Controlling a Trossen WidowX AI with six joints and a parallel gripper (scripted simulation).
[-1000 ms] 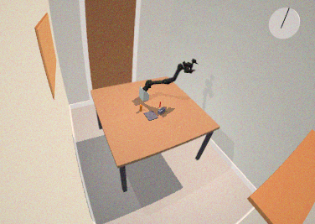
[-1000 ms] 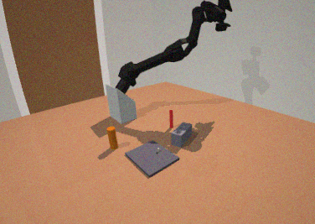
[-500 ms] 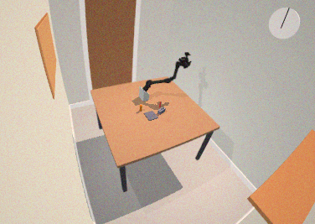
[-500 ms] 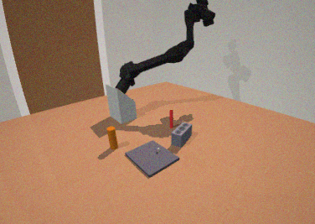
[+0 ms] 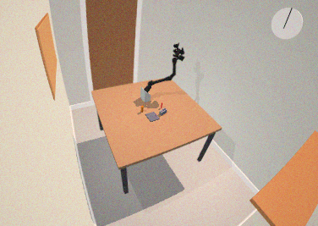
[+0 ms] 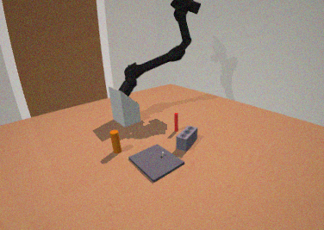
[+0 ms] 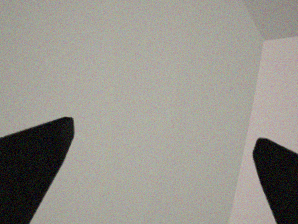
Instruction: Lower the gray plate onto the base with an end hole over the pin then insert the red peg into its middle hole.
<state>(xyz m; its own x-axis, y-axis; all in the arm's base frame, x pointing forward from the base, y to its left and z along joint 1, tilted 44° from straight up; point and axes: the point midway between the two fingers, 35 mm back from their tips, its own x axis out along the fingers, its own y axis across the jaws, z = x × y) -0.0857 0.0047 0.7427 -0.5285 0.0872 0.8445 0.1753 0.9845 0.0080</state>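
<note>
The gray plate lies 460 mm ahead of my gripper tip, 470 mm to the right of it and 650 mm below it. Also, from my gripper tip: peg: 330 mm ahead, 690 mm to the right, 640 mm below; then base: 460 mm ahead, 600 mm to the right, 680 mm below.
</note>
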